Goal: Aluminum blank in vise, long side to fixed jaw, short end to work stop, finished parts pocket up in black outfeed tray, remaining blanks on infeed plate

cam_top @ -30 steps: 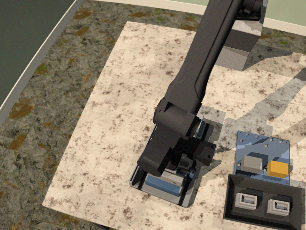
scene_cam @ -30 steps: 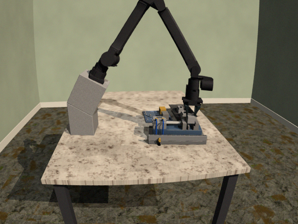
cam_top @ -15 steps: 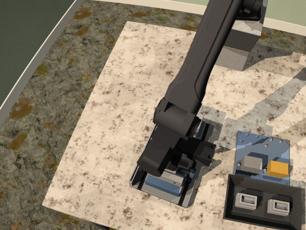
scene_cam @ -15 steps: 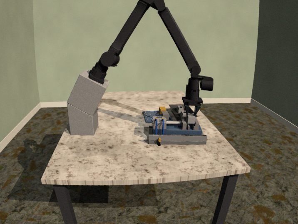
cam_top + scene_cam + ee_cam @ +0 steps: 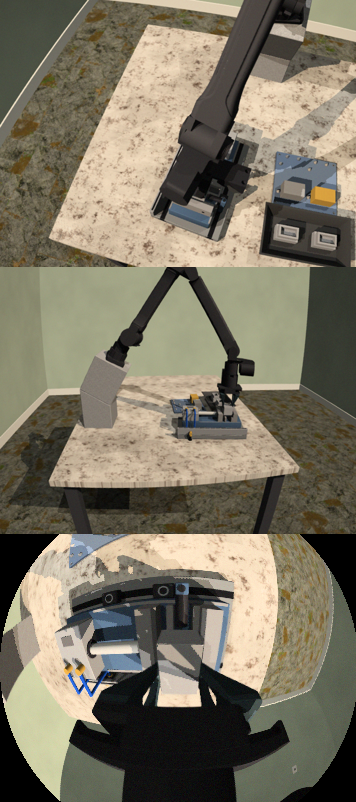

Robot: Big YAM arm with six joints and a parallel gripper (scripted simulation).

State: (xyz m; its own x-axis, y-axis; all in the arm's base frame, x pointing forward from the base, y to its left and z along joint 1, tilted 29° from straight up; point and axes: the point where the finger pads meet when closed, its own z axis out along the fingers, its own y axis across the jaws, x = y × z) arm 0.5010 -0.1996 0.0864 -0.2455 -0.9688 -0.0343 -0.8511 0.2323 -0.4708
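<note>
Right now my hand is 4 cm above the fixed jaw and 3 cm short of it. Round my hand: hosed end block 16 cm behind, 5 cm to the left, 4 cm below; infeed plate 32 cm to the left, 12 cm below, 8 cm behind; dark rail 9 cm behind, 8 cm below, 6 cm to the right.
</note>
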